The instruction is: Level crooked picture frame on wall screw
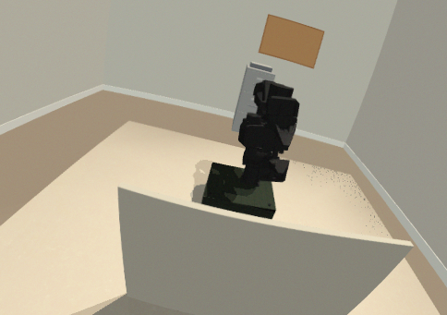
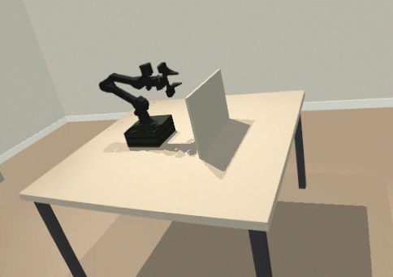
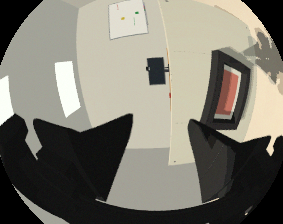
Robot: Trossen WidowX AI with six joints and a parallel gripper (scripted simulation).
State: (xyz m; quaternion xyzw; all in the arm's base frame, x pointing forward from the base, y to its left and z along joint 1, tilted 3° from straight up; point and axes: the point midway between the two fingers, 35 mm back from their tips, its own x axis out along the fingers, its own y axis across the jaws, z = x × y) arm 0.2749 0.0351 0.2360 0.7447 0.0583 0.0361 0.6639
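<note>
My gripper tip is 12 cm short of the picture frame, 2 cm to the right of it and 17 cm above it. From my gripper tip the other things lie so: wall panel 13 cm ahead, 2 cm to the left, 19 cm below.
</note>
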